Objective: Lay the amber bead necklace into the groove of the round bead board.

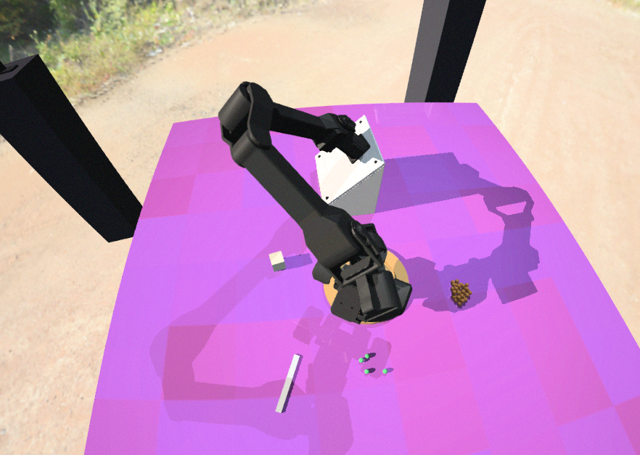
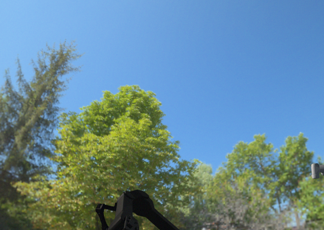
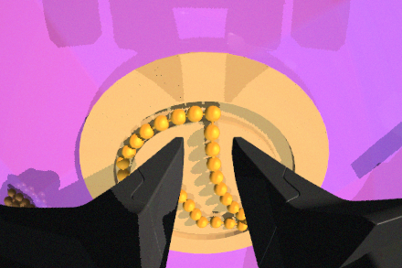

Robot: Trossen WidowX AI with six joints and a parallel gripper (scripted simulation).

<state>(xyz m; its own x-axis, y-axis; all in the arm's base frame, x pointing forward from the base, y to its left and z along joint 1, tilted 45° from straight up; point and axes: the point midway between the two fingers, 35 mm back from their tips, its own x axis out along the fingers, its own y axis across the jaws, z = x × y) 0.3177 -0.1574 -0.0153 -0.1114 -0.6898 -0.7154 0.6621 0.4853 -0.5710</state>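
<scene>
Right now my gripper tip is 4 cm to the right of the round tan bead board, 4 cm past it and 3 cm above it. From my gripper tip the other things lie so: small cream cube: 15 cm to the right, 14 cm behind, 2 cm below; then white bar: 19 cm to the right, 13 cm ahead, 4 cm below.
</scene>
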